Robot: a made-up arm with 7 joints.
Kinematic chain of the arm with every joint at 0, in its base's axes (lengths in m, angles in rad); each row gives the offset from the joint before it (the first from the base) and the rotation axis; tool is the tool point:
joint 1: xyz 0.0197 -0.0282 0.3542 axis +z
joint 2: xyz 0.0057 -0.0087 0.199 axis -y
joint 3: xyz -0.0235 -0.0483 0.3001 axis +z
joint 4: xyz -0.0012 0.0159 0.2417 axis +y
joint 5: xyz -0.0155 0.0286 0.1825 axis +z
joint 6: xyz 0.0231 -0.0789 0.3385 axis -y
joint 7: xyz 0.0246 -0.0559 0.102 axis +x
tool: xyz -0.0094 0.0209 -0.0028
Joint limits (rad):
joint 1: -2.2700..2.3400
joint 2: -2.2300..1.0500
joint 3: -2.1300..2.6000
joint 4: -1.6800..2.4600
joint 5: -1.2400..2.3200
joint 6: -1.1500..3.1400
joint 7: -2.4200..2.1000
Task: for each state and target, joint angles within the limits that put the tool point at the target. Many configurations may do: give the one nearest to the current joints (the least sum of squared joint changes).
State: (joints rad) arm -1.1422 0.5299 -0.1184 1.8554 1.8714 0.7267 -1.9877
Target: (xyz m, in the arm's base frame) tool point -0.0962 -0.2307 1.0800
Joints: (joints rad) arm -1.2891 0.8247 -0.3139 1.8676 1.8094 0.7829 -1.9823
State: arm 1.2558 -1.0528 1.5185 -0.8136 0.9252 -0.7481 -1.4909
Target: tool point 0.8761 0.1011 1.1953
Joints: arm 0.7273 -0.9307 1.5052 -1.0316 0.9398 -0.6909 -1.4878
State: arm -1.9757 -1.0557 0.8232 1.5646 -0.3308 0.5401 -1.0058
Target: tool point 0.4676 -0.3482 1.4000
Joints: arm -1.3955 -0.2651 1.3185 1.0409 -0.5184 0.5789 -0.9768
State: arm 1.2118 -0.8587 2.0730 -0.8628 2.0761 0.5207 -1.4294
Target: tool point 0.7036 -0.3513 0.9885
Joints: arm 0.6775 -0.5660 1.9164 -1.6800 2.3200 0.1918 -1.3083
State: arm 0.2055 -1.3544 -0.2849 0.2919 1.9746 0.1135 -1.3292
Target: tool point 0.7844 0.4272 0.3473
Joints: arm 0.4667 -1.1300 0.0047 1.1282 1.9186 0.1170 -1.3536
